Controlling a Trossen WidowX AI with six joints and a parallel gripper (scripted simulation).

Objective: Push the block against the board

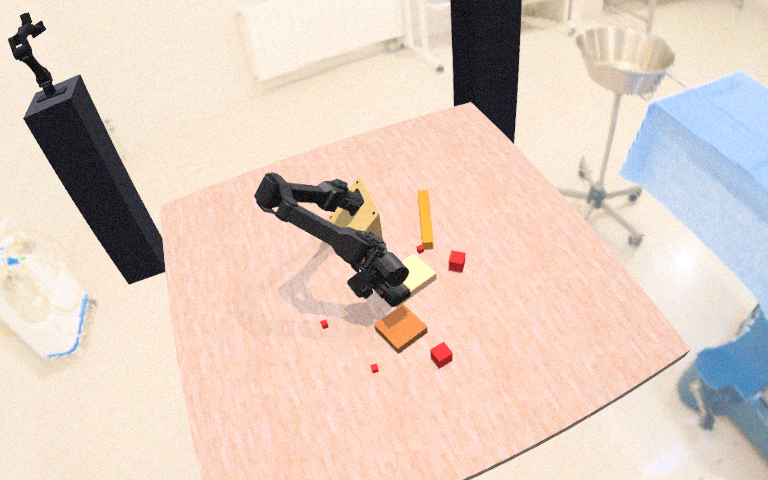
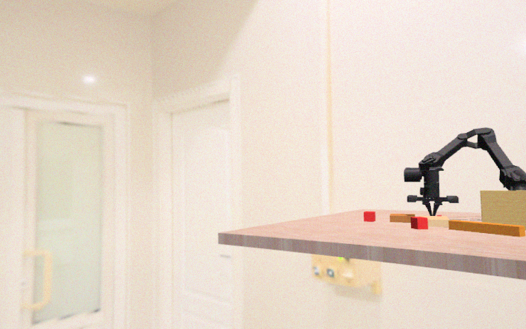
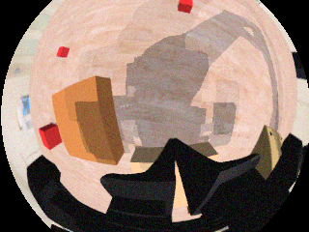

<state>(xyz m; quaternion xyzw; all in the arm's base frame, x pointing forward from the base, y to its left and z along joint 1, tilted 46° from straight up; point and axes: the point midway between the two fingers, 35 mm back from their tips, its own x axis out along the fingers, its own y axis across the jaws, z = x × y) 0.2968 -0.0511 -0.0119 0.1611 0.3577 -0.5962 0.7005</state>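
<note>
Right now my gripper tip is 30 mm past the tan board and 80 mm to the right of it. Round my gripper tip: long orange bar 220 mm behind, 220 mm to the left, 10 mm above; then orange square block 120 mm ahead, 10 mm to the left.
</note>
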